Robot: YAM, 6 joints.
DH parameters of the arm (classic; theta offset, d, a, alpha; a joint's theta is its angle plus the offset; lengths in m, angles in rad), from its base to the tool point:
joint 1: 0 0.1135 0.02 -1.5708
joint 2: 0 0 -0.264 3.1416
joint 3: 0.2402 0 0.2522 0
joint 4: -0.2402 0 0.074 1.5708
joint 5: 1.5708 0 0 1.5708
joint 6: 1.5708 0.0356 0 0
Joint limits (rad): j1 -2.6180..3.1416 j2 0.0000..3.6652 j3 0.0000..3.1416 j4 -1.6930..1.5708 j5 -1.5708..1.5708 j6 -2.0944..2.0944
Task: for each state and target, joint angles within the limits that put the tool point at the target. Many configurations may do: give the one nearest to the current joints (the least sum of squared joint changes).
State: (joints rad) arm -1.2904 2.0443 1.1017 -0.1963 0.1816 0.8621
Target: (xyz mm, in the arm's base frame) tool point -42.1 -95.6 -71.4
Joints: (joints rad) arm -1.8747 2.6081 0.5269 -0.2754 0.3309 0.8621
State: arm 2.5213 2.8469 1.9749 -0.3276 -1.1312 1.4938
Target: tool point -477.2 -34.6 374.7
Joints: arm 3.1416 2.1135 2.1315 -0.3811 -1.3329 1.4938
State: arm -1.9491 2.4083 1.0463 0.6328 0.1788 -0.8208
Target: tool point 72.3 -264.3 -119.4
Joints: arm -1.2917 2.6510 0.8047 0.5532 0.0929 -0.8208
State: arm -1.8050 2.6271 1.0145 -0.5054 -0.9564 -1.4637
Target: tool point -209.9 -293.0 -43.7
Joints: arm -2.2716 2.5291 1.2743 -0.4198 -0.9294 -1.4637
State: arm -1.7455 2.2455 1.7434 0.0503 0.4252 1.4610
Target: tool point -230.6 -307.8 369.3
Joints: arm -2.1686 1.6160 1.4600 -0.1248 0.5093 1.4610
